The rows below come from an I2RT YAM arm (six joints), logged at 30 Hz.
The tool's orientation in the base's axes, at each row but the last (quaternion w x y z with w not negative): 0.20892 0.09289 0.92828 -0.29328; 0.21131 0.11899 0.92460 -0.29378; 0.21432 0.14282 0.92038 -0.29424; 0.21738 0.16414 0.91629 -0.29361; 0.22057 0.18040 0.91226 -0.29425; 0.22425 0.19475 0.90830 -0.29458; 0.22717 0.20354 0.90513 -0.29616; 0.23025 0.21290 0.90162 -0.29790; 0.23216 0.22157 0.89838 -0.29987
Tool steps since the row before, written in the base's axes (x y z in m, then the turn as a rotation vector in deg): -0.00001 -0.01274 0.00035 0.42 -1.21 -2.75; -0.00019 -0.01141 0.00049 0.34 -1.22 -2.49; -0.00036 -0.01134 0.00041 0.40 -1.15 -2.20; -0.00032 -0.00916 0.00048 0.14 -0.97 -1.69; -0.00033 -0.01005 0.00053 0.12 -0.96 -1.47; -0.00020 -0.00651 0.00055 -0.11 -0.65 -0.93; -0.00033 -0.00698 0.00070 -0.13 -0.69 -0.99; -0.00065 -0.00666 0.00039 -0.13 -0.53 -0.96; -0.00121 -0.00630 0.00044 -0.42 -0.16 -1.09
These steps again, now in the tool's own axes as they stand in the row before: -0.00078 -0.01051 0.00717 0.78 0.53 2.88; -0.00115 -0.00942 0.00635 0.73 0.37 2.67; -0.00143 -0.00925 0.00642 0.55 0.31 2.43; -0.00155 -0.00745 0.00513 0.55 0.10 1.87; -0.00200 -0.00805 0.00571 0.46 0.00 1.70; -0.00157 -0.00523 0.00359 0.43 -0.12 1.05; -0.00174 -0.00565 0.00379 0.47 -0.14 1.11; -0.00133 -0.00538 0.00376 0.49 -0.03 0.99; -0.00091 -0.00539 0.00339 0.89 0.13 0.76
